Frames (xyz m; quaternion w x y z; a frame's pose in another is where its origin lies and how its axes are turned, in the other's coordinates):
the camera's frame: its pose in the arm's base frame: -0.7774 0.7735 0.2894 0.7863 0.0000 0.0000 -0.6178
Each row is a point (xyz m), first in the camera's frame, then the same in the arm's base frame.
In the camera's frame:
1: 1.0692 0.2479 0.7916
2: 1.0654 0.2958 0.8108
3: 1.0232 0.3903 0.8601
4: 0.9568 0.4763 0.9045
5: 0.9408 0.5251 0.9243
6: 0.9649 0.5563 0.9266
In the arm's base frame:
1: -0.2836 -0.2067 1.0810
2: -0.2379 -0.1917 1.1002
3: -0.1561 -0.1283 1.1495
4: -0.0882 -0.0434 1.1939
5: -0.0446 -0.0163 1.2137
6: -0.0086 -0.0324 1.2160

